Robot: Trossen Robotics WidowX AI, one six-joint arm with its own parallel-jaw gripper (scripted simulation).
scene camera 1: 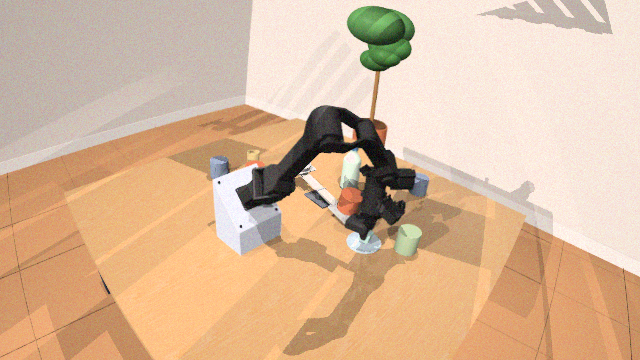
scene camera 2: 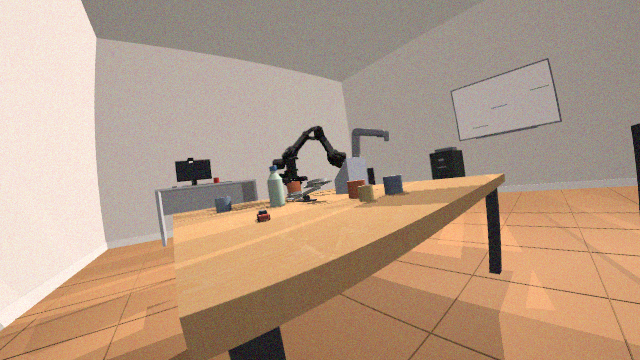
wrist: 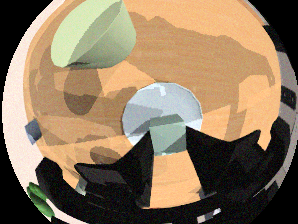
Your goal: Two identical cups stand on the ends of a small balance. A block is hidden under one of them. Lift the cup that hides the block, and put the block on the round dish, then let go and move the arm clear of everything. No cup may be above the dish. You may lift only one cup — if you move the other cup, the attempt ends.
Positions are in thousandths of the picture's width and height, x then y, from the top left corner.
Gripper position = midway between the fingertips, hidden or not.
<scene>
The gripper (scene camera 1: 571,660) holds a pale green block (wrist: 565,592). Also in view: a round pale blue dish (wrist: 542,440).
The gripper also shows in the wrist view (wrist: 559,587). Scene camera 2 does not show the pale green block, which is hidden by a balance beam.
</scene>
